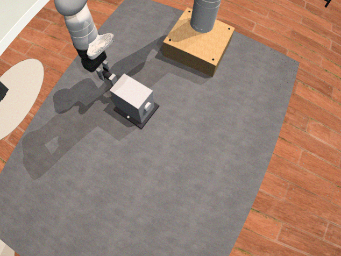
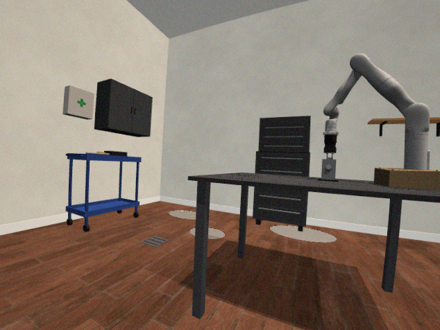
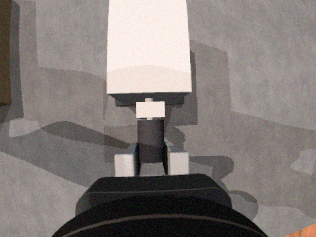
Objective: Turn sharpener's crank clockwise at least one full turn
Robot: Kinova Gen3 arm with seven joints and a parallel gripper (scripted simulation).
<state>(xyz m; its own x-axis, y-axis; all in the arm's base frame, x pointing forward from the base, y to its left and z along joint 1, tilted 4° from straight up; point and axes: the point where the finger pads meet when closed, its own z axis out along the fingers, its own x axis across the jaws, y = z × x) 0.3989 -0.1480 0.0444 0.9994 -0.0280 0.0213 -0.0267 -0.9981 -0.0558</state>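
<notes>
Right now my hand is 1 cm to the right of the dark handle.
</notes>
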